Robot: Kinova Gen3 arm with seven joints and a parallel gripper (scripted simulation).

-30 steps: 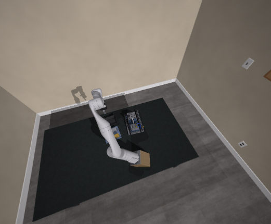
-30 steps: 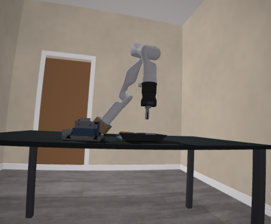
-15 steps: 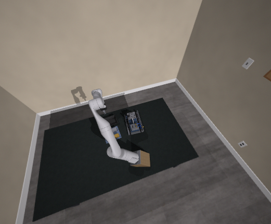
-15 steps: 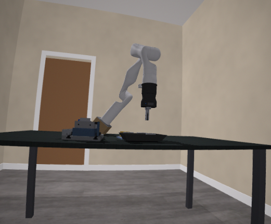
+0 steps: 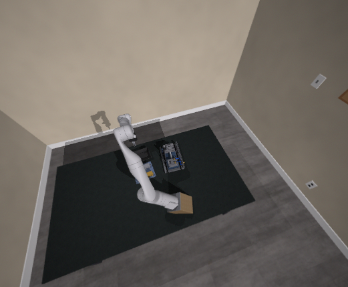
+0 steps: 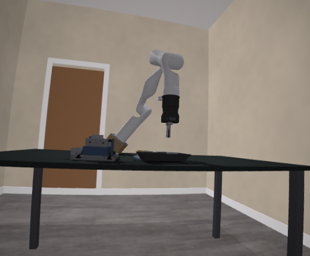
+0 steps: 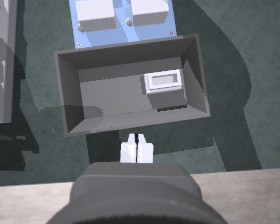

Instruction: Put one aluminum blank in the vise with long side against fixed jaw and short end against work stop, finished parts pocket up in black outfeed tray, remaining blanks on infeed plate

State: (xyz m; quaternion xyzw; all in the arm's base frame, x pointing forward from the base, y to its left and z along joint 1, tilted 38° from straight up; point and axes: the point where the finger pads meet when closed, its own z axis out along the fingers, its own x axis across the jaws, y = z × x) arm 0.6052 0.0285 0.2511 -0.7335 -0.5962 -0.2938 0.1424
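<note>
The vise lies 30 cm to the right of my hand, 20 cm behind it and 9 cm below it. Also, from my hand: bluish plate 25 cm behind, 13 cm below, 1 cm to the right; then yellow brass blank 30 cm behind, 11 cm below, 5 cm to the right.
</note>
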